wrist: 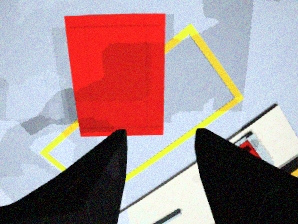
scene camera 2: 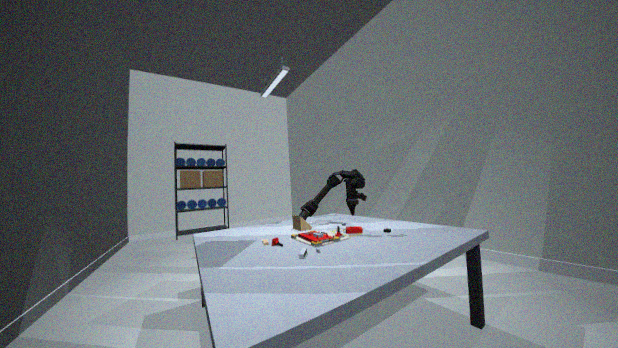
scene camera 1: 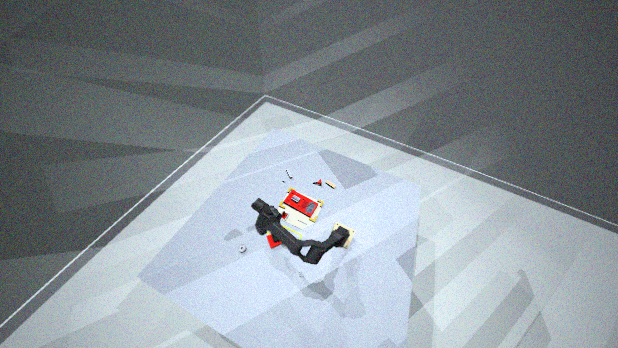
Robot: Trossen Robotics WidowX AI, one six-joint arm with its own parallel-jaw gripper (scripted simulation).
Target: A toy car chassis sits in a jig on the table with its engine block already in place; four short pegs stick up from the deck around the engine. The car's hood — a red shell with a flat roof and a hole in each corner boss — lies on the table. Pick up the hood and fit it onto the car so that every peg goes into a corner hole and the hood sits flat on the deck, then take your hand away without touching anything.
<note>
The pictures show: the gripper and a red hood.
</note>
